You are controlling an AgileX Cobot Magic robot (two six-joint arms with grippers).
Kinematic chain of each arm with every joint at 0, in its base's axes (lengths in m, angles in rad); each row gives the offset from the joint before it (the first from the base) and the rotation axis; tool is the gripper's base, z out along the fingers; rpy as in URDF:
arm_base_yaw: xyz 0 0 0.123 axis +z
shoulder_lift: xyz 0 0 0 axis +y
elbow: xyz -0.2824 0 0.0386 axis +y
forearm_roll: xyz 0.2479 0 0.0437 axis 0.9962 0 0.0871
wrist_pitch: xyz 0 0 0 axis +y
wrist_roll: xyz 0.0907 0 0.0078 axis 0.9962 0 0.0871
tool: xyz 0 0 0 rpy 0 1.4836 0
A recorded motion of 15 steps. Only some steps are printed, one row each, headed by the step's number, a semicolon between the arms.
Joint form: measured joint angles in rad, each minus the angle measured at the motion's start. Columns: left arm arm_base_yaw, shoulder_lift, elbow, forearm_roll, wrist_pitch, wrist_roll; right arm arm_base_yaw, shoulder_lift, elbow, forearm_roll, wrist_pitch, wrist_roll.
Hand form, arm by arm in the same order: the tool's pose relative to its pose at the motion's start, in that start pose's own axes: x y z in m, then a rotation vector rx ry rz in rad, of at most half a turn. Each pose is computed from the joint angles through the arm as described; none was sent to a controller.
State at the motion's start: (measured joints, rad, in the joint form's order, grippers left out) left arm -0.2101 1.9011 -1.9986 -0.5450 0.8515 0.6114; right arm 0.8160 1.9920 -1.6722 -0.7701 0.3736 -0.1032
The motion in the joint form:
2: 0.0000 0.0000 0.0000 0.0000 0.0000 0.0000; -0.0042 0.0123 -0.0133 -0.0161 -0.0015 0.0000
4: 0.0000 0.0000 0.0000 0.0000 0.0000 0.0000; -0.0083 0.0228 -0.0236 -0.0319 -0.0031 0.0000
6: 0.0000 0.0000 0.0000 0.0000 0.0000 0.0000; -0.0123 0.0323 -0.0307 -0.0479 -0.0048 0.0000
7: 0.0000 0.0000 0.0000 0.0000 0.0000 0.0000; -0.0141 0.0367 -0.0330 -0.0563 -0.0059 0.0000
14: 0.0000 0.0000 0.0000 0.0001 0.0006 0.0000; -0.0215 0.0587 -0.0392 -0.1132 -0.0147 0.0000
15: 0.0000 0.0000 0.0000 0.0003 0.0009 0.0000; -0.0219 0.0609 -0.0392 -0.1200 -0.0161 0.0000
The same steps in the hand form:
2: 0.0000 0.0000 0.0000 0.0000 0.0000 0.0000; 0.0007 -0.0013 0.0037 0.0088 0.0016 -0.0128
4: 0.0000 0.0000 0.0000 0.0000 0.0000 0.0000; 0.0017 -0.0024 0.0070 0.0164 0.0038 -0.0257
6: 0.0000 0.0000 0.0000 0.0000 0.0000 0.0000; 0.0031 -0.0030 0.0102 0.0225 0.0072 -0.0394
7: 0.0000 0.0000 0.0000 0.0000 0.0000 0.0000; 0.0040 -0.0030 0.0118 0.0249 0.0091 -0.0469
14: 0.0000 0.0000 0.0000 0.0003 0.0005 0.0001; 0.0084 -0.0016 0.0199 0.0369 0.0178 -0.1009
15: 0.0001 0.0000 0.0000 0.0003 0.0009 0.0002; 0.0088 -0.0013 0.0207 0.0378 0.0183 -0.1077

